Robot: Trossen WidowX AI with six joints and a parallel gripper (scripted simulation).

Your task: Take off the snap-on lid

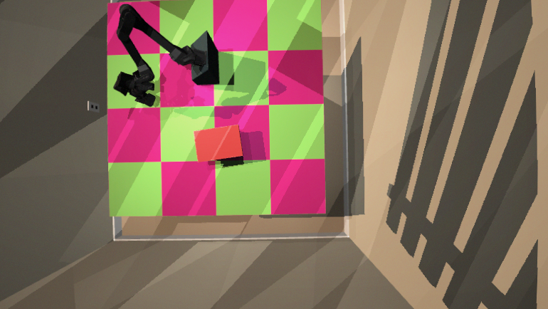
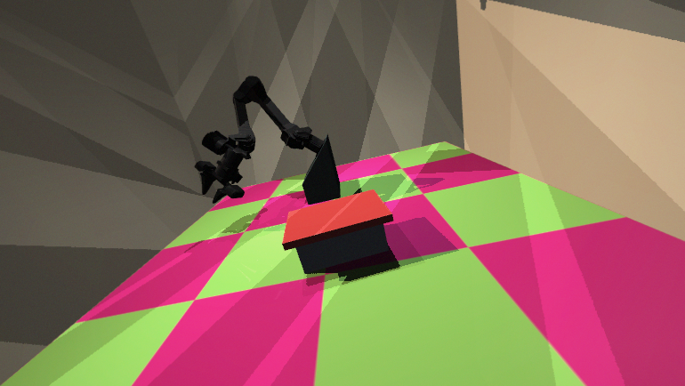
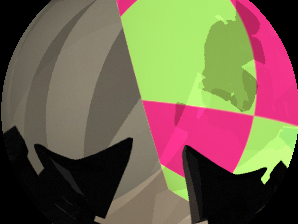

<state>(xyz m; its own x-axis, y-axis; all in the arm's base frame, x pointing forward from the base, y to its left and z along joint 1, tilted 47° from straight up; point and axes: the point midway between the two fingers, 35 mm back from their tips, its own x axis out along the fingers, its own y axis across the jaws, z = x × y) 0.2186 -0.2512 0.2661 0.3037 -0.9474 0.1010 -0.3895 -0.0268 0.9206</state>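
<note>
Right now the red lid is 490 mm to the left of my gripper tip, 200 mm ahead of it and 50 mm below it. The rest, counted from my gripper tip: storage box: 490 mm to the left, 200 mm ahead, 90 mm below.
</note>
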